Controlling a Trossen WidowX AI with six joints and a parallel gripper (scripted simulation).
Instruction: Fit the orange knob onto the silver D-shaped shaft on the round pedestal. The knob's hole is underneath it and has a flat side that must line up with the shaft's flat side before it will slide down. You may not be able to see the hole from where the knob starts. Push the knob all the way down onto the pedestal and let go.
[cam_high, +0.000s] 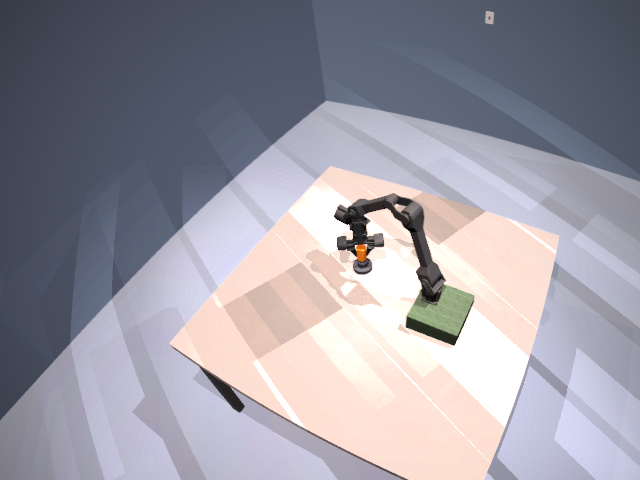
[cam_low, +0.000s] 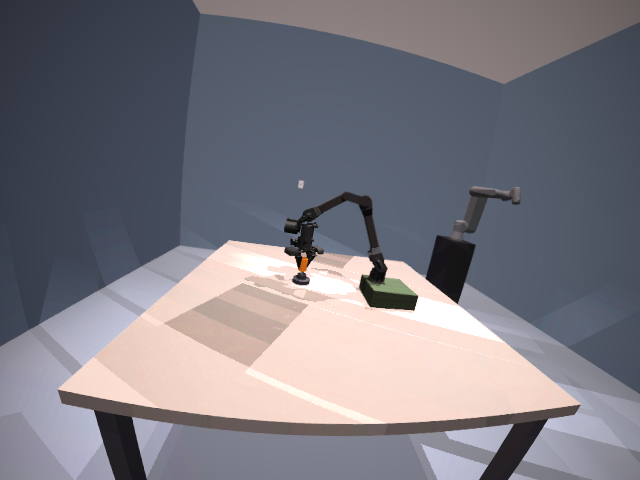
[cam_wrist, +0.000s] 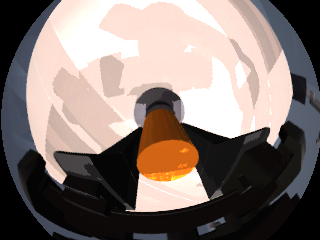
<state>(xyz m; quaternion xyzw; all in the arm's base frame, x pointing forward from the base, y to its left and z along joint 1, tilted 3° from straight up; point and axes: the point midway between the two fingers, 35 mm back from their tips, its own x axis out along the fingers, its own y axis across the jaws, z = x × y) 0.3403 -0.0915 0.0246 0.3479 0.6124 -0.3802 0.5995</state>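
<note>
Right now my gripper tip is 3 cm below the orange knob. Round my gripper tip: round pedestal 4 cm below.
</note>
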